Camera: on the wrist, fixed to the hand. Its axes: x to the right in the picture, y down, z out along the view.
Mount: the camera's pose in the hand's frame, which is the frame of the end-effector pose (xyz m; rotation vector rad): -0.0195 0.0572 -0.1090 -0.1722 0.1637 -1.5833
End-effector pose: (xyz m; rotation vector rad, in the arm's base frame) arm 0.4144 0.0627 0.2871 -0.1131 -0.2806 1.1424
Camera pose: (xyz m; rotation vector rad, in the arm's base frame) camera 0.3867 0.0746 0.1662 -0.0948 -0.2237 -0.4623
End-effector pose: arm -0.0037 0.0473 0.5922 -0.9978 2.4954 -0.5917
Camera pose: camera -0.0760 0.1248 0.6578 2.5858 -1.1698 0.7115
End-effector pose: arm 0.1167 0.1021 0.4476 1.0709 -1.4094 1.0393
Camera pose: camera 0.0865 0.2224 0.4352 1.4357 -0.1919 -0.1721
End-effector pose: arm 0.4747 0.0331 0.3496 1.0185 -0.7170 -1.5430
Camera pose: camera 0.5983 0.0480 0.3547 -1.6063 -0.5713 2.5776
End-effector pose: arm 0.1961 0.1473 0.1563 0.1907 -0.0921 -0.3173
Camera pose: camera 0.2079 0.2255 0.0600 0.0800 0.2793 -1.8757
